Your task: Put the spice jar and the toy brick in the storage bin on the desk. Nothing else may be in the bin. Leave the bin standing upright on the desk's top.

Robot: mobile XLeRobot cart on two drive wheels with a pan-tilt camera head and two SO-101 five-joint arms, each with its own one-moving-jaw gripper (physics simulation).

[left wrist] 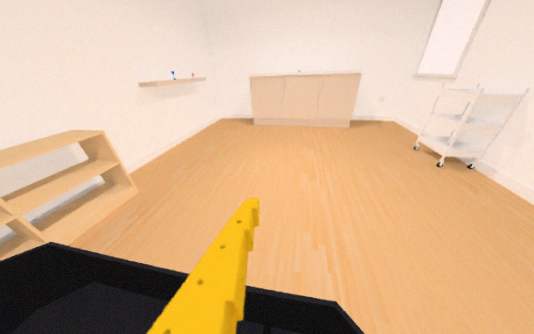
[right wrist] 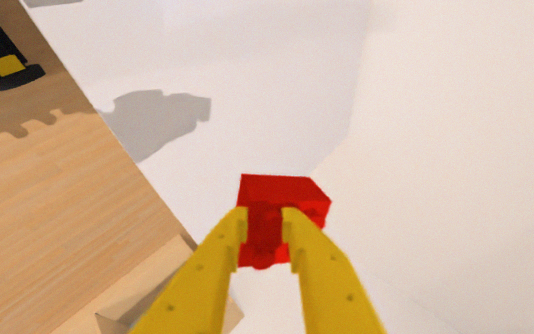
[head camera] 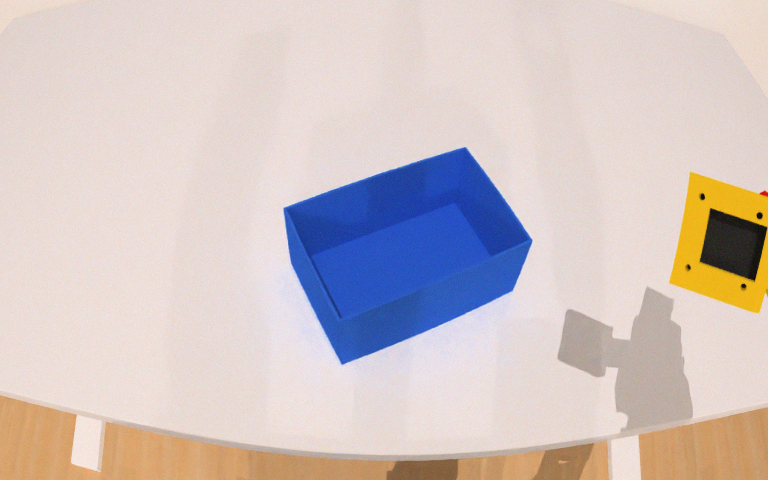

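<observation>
The blue storage bin stands upright near the middle of the desk in the head view; its inside floor shows bare. My right gripper is shut on the red toy brick, with a jaw pressed on each side, and holds it above the desk. In the head view, the right arm's yellow plate shows at the right edge, right of the bin. My left gripper is fully open, with one notched jaw in view, far from the bin and facing the room. The spice jar cannot be made out in any view.
In the left wrist view, a black tray lies below the jaw. Beyond are a wooden shelf unit, a wall shelf with small items, a cabinet and a white trolley. The desk's front edge curves above wooden floor.
</observation>
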